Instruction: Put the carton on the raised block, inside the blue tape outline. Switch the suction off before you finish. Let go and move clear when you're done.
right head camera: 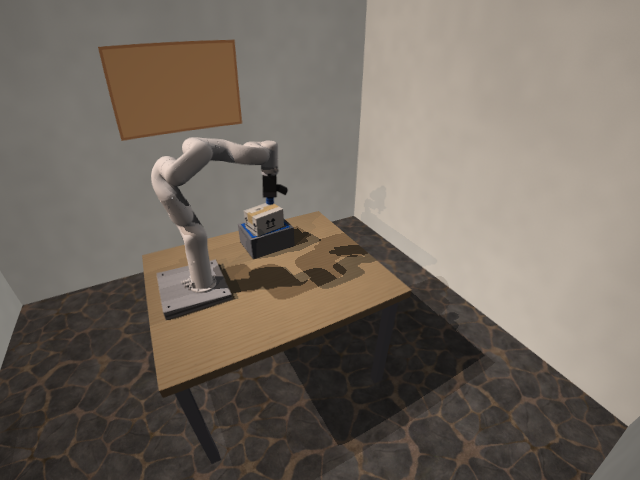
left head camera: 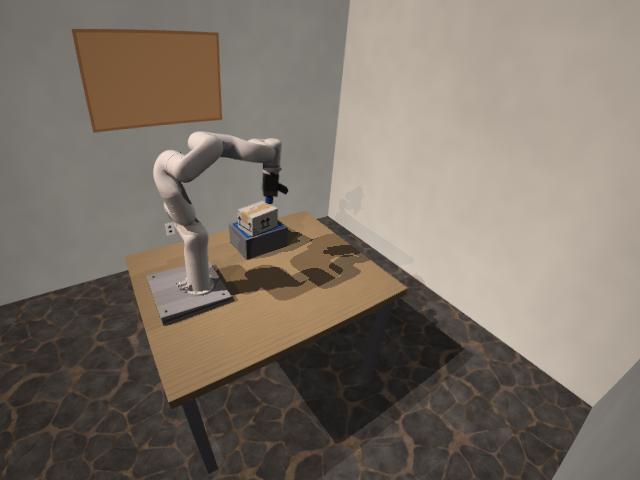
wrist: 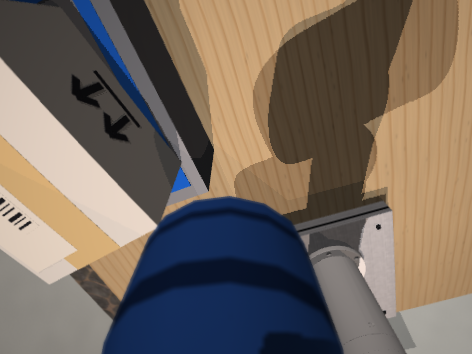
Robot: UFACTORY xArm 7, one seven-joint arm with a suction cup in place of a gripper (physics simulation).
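Seen in the pictures: hand, tool point: (right head camera: 270, 203) (left head camera: 269, 202) (wrist: 225, 266); arm's base, link origin: (right head camera: 202, 284) (left head camera: 199, 286) (wrist: 330, 271).
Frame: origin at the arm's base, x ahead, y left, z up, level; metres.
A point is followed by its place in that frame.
The white carton (left head camera: 256, 221) {x 0.356, y 0.155, z 0.161 m} (right head camera: 263, 222) {x 0.371, y 0.159, z 0.152 m} (wrist: 55, 142) {x 0.408, y 0.180, z 0.187 m} with tan tape sits level on the dark grey raised block (left head camera: 266, 244) {x 0.404, y 0.142, z 0.018 m} (right head camera: 272, 243) {x 0.404, y 0.142, z 0.023 m} (wrist: 170, 90) {x 0.397, y 0.142, z 0.036 m}. Blue tape (left head camera: 281, 225) {x 0.515, y 0.183, z 0.083 m} (wrist: 181, 182) {x 0.307, y 0.158, z 0.083 m} shows on the block beside the carton's lower edges; its far sides are hidden. The carton looks to stand within the outline. My suction gripper (left head camera: 268, 200) (right head camera: 269, 200) (wrist: 226, 235), with a blue cup, hangs empty at about the height of the carton top or above it. In the wrist view the carton lies off to the left of the cup, so the two look apart.
The wooden table (left head camera: 279, 320) {x 0.230, y -0.319, z -0.037 m} (right head camera: 273, 320) {x 0.224, y -0.325, z -0.038 m} bears the block near its back edge. The arm's grey base plate (left head camera: 175, 304) {x -0.122, y -0.072, z 0.006 m} (right head camera: 178, 302) {x -0.123, y -0.085, z 0.006 m} (wrist: 377, 260) {x -0.003, y -0.089, z -0.001 m} is at the table's left side. A light wall (left head camera: 465, 155) rises beyond the table's right side.
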